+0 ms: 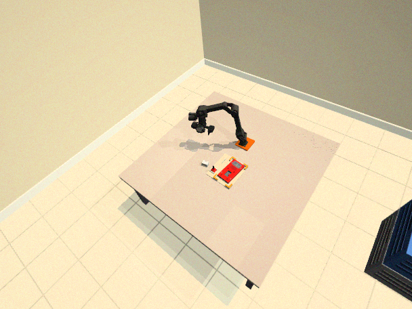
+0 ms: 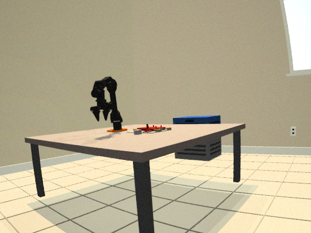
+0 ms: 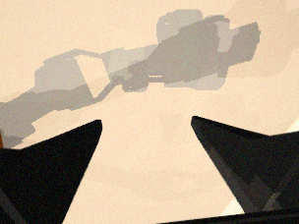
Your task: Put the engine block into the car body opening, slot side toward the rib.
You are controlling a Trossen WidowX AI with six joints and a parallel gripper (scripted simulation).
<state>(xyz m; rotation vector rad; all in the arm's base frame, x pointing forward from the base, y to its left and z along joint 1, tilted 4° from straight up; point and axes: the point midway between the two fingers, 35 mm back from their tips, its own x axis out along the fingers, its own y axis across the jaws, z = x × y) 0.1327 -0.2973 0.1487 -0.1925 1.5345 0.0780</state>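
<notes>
The engine block is 20 cm ahead of my gripper tip, 13 cm to the left of it and 9 cm below it.
</notes>
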